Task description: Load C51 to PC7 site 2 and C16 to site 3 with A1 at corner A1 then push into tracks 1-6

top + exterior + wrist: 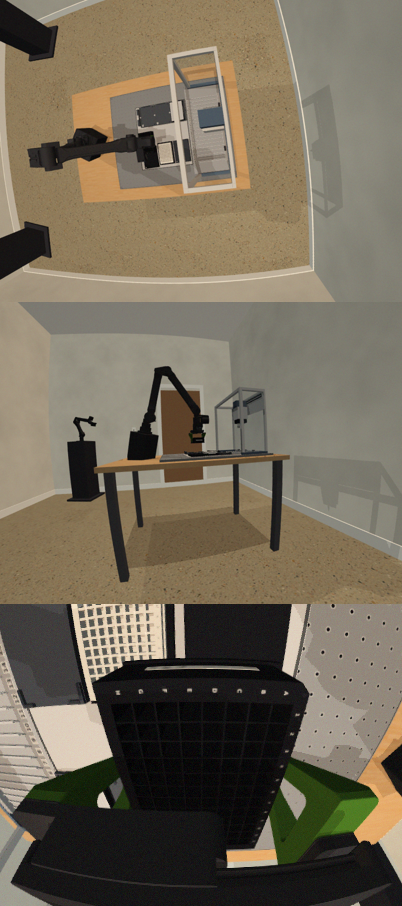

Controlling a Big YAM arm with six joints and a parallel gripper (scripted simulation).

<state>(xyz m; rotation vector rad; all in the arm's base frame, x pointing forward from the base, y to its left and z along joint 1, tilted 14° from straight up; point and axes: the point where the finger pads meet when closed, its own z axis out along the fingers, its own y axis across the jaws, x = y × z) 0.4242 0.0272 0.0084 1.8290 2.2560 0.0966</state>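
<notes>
Now: hand 19 cm to the right of the dark carrier PC7, 9 cm above it and 5 cm short of it. From my hand the other things lie so: nest S3: 19 cm ahead, 10 cm below, 4 cm to the right; black nest: 10 cm below, 9 cm to the right, 2 cm behind; white 96-well plate C15: 9 cm below, 9 cm ahead, 6 cm to the right.
</notes>
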